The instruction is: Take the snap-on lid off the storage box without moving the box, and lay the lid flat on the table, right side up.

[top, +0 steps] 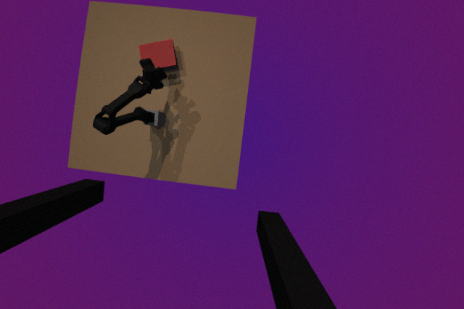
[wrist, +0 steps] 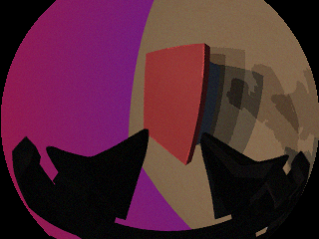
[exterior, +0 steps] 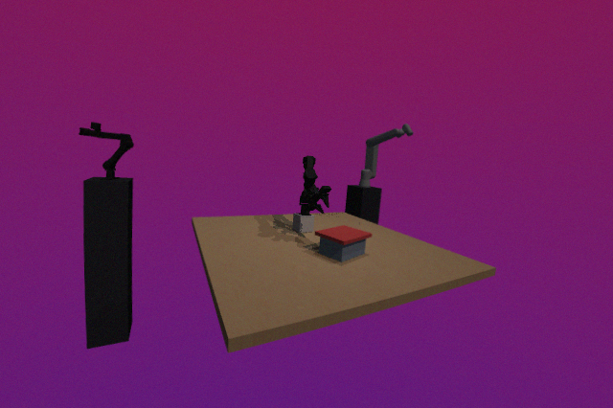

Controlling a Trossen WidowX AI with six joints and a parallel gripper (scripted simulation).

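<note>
Right now my gripper tip is 120 mm short of the red lid, 40 mm to the right of it and 90 mm above it. From my gripper tip the other things lie so: blue-grey storage box: 120 mm ahead, 40 mm to the left, 140 mm below.
</note>
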